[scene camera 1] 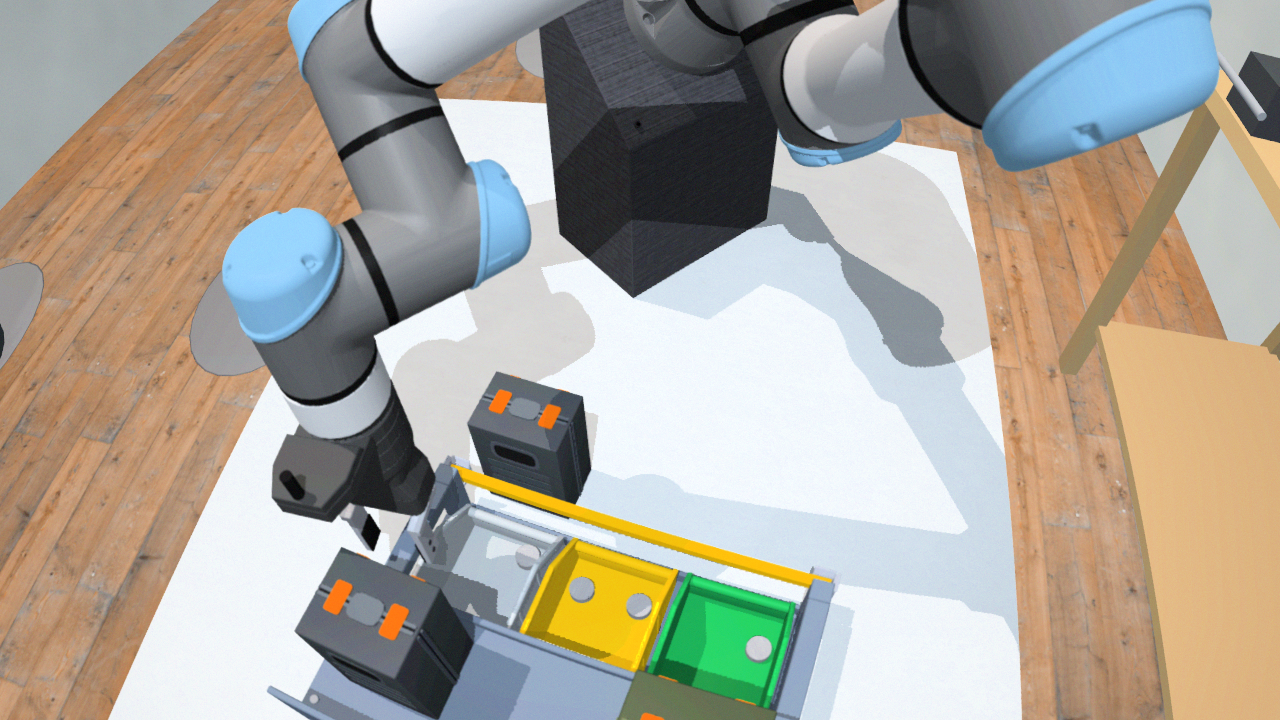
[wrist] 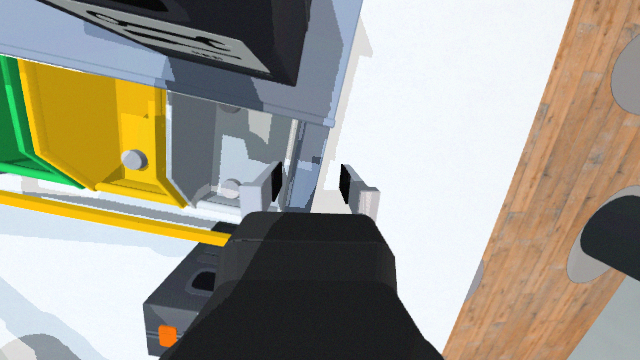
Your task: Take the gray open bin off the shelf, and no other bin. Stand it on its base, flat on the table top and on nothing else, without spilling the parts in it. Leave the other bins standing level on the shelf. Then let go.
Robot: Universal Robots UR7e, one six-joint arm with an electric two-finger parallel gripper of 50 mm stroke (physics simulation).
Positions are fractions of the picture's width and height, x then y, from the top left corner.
gripper: scene camera 1 0.31, 0.76; wrist 0.49, 0.49
gray open bin: scene camera 1 0.37, 0.79; wrist 0.32, 0.41
yellow bin: scene camera 1 0.47, 0.87; wrist 0.13, 0.34
